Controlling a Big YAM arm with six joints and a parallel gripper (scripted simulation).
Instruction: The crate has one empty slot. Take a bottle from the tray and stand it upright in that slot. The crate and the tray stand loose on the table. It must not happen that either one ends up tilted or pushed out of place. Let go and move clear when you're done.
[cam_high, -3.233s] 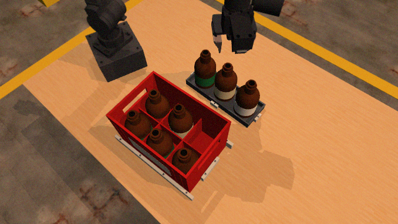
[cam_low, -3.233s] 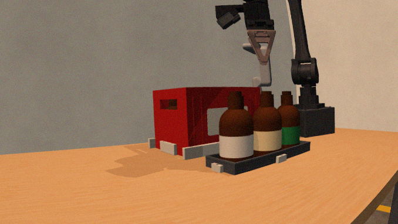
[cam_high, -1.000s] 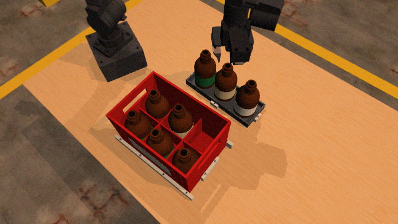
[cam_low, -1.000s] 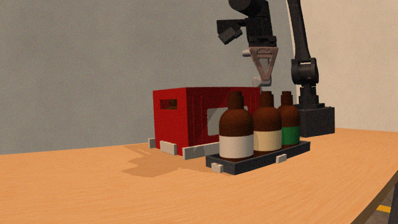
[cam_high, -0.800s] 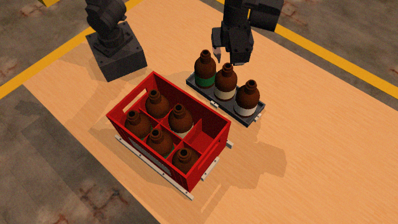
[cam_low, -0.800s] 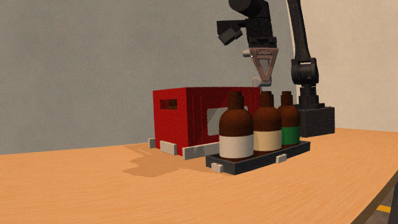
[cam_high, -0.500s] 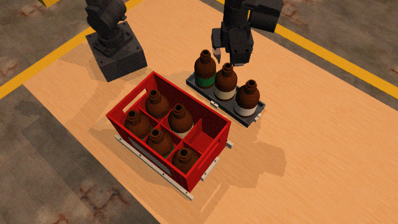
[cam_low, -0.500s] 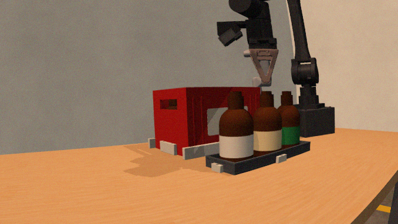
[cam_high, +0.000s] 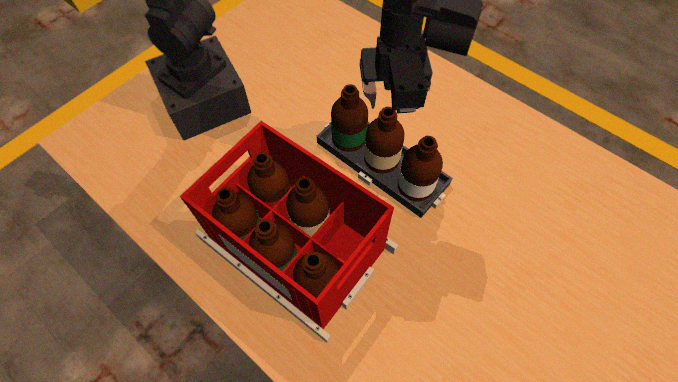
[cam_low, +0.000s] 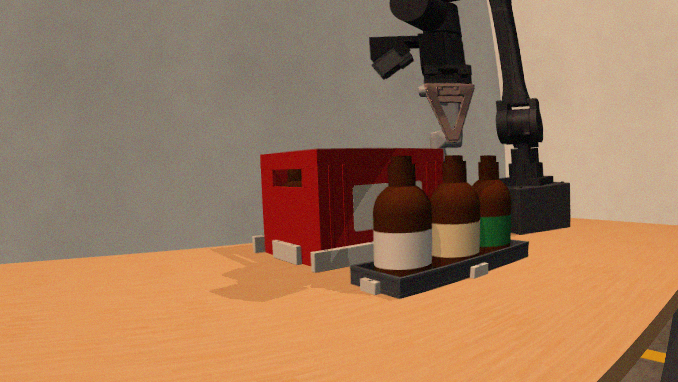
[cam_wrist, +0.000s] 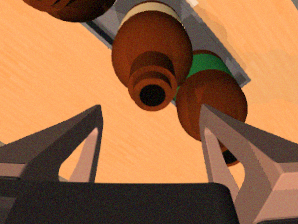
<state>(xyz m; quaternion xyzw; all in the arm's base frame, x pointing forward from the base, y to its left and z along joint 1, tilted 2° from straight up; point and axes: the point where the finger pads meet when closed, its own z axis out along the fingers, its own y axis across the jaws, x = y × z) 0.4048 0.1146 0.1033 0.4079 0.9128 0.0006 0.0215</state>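
Right now my hand is 170 mm above the dark tray. Also, from my hand: red crate 250 mm to the right, 100 mm below, 20 mm behind.
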